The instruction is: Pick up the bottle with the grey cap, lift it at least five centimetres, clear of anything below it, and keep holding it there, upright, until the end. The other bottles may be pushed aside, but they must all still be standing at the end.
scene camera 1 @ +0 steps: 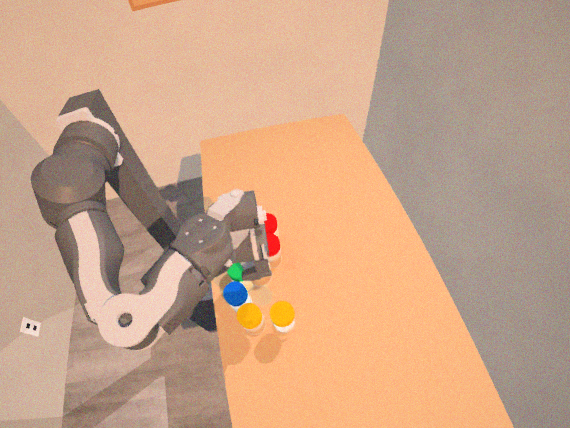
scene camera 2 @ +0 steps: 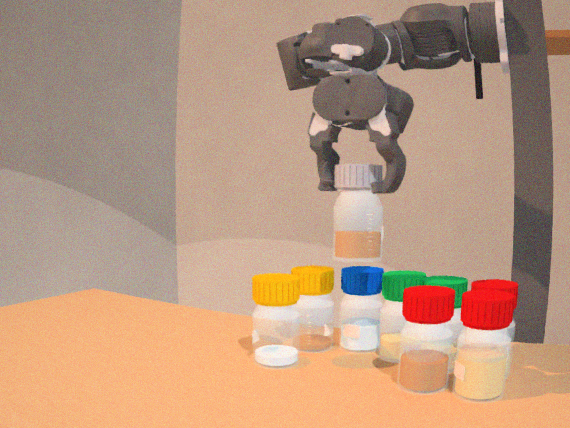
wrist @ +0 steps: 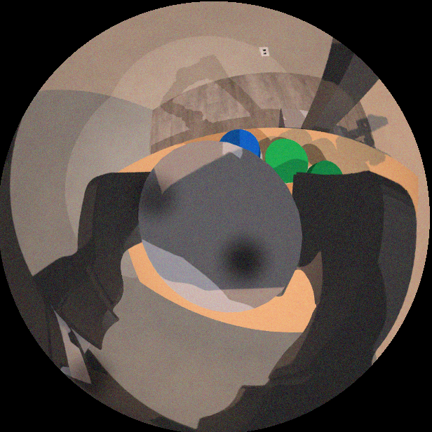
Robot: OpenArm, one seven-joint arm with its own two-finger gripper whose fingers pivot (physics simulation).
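Observation:
The bottle with the grey cap (scene camera 2: 357, 220) (wrist: 215, 215) hangs upright in scene camera 2's view, its base above the table and slightly higher in the picture than the caps behind and below it. It holds an orange-brown content. My gripper (scene camera 2: 357, 186) (wrist: 226, 227) is shut on it, one finger on each side of the grey cap. In the wrist view the cap fills the space between the dark fingers and hides the bottle's body. In scene camera 1's view the hand hides the held bottle.
Standing on the table (scene camera 1: 350, 250) (scene camera 2: 150, 360) are yellow-capped bottles (scene camera 1: 282, 314) (scene camera 2: 276, 320), a blue-capped bottle (scene camera 1: 235, 293) (scene camera 2: 361, 315) (wrist: 247, 140), green-capped bottles (scene camera 1: 235, 271) (scene camera 2: 403, 287) (wrist: 286, 160) and red-capped bottles (scene camera 1: 272, 244) (scene camera 2: 428, 305).

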